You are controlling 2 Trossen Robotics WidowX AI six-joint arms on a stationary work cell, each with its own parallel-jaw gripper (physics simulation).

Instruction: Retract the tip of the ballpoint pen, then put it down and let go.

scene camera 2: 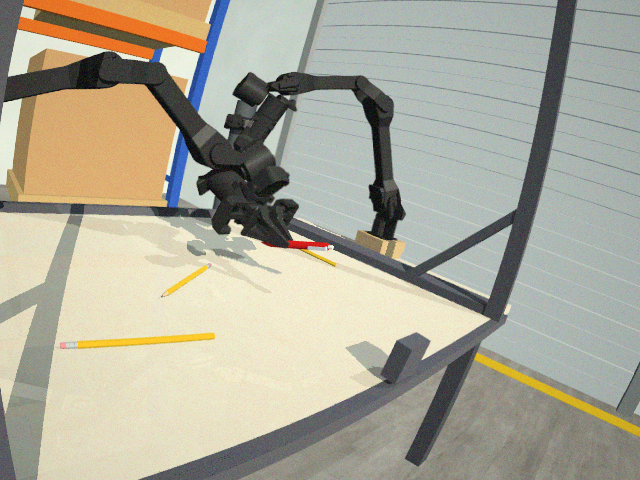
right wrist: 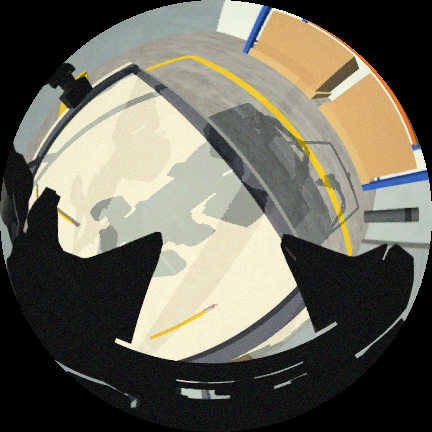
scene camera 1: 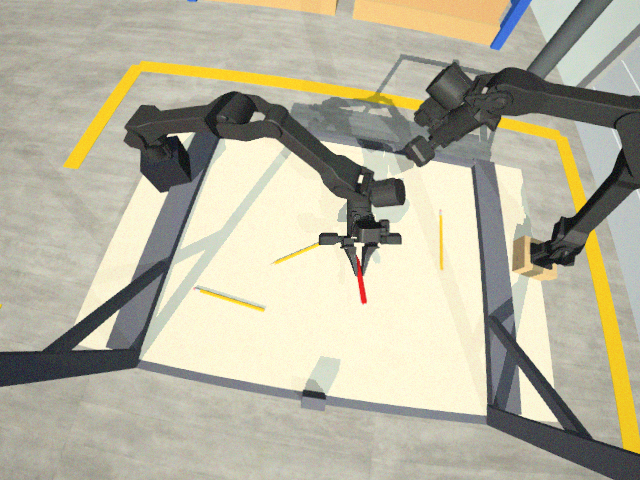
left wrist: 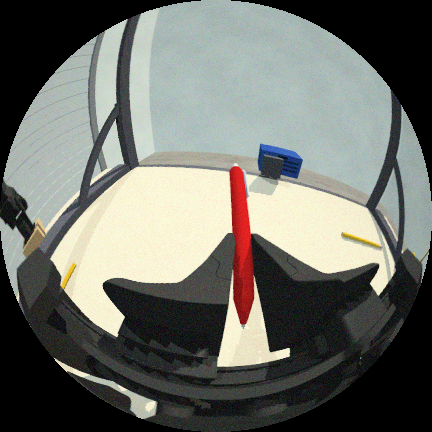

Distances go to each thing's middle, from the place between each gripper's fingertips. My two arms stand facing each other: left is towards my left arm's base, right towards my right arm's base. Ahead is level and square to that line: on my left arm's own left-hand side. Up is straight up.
I see my right gripper 370 mm past the red ballpoint pen [left wrist: 243, 285], 80 mm to the right of it and 60 mm above it. Also, from my right hand: tan block [scene camera 1: 521, 264]: 410 mm to the right, 170 mm behind, 120 mm below.
The red ballpoint pen lies 1 cm behind my left hand. From my left hand the other things lie so: tan block (19 cm ahead, 50 cm to the right, 5 cm below).
